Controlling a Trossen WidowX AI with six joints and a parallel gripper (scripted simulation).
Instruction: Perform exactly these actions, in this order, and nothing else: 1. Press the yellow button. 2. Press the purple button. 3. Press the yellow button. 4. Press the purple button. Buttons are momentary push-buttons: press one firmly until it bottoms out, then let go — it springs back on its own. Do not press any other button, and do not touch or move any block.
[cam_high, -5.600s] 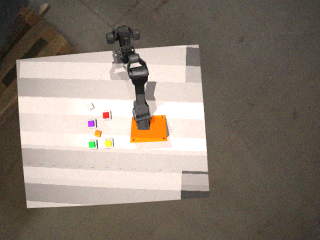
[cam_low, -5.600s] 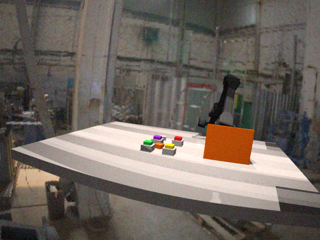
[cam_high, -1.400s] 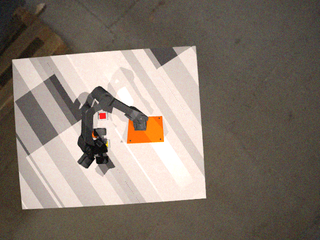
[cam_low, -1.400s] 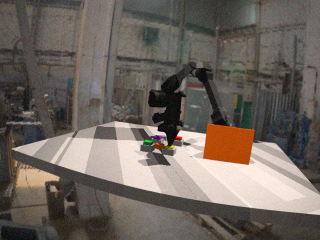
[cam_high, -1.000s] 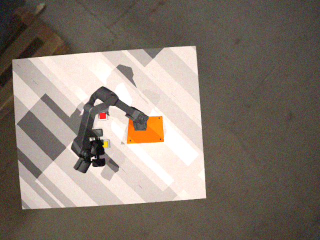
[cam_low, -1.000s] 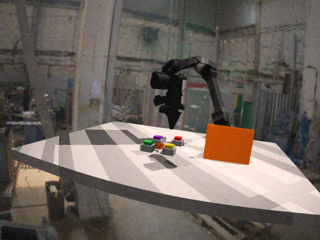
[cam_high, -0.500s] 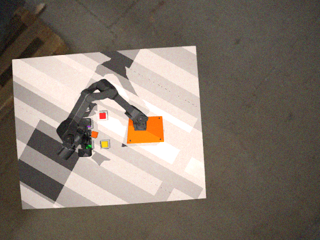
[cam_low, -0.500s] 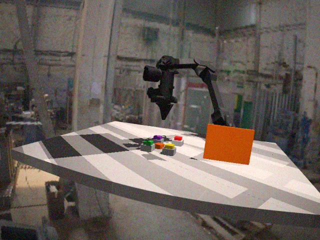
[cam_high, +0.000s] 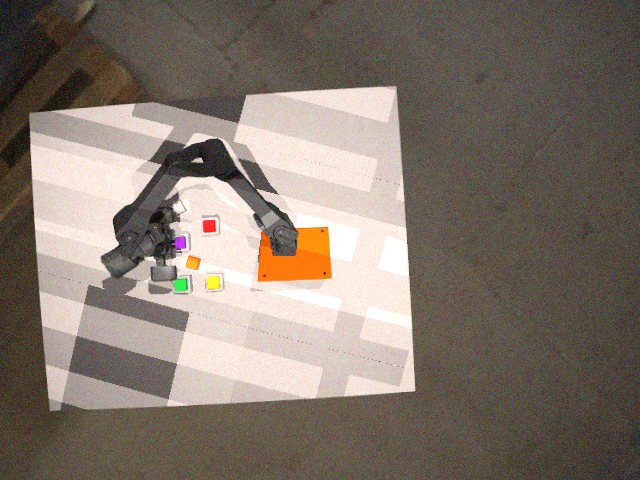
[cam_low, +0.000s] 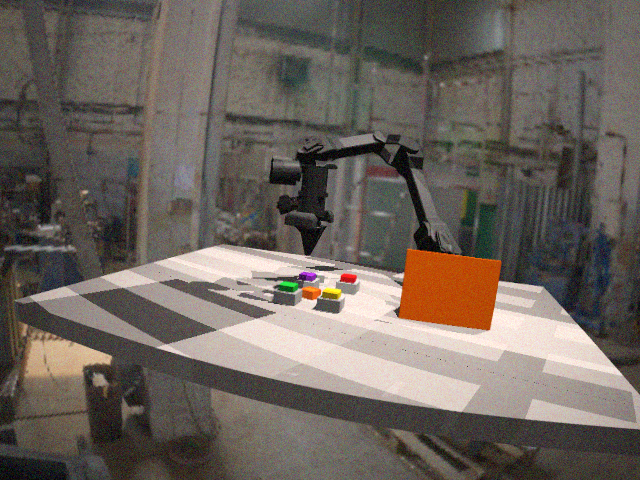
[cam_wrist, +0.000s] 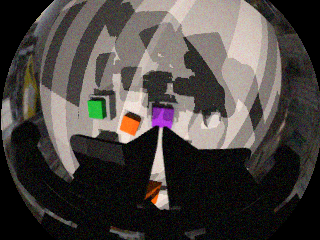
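Now: gripper tip 50 mm above the purple button. Round my gripper tip: green button 10 mm behind, 120 mm to the left, 50 mm below; then red button 90 mm behind, 50 mm to the right, 50 mm below; then small orange block 40 mm behind, 60 mm to the left, 70 mm below.
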